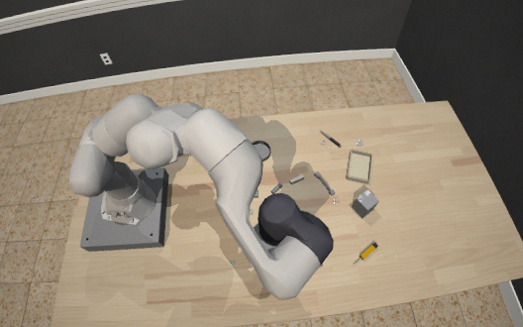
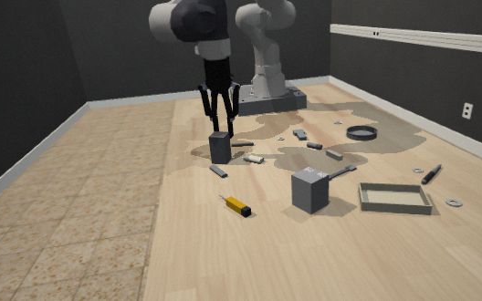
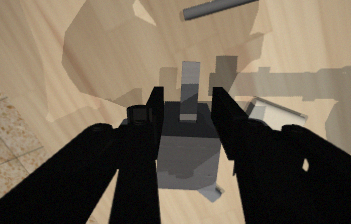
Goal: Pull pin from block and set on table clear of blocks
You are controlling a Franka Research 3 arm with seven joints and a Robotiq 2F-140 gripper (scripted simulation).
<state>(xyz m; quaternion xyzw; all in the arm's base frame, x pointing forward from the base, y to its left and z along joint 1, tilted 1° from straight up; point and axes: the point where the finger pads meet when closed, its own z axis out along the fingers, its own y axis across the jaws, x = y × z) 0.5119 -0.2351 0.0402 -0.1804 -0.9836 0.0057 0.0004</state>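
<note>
Right now my hand is 5 cm above the dark grey block, 4 cm short of it and 1 cm to the left of it. Also, from my hand: lighter grey block: 34 cm ahead, 19 cm to the left, 5 cm below; pale cylinder: 9 cm below, 8 cm to the left, 7 cm ahead; round dish: 47 cm to the left, 9 cm below, 4 cm behind.
</note>
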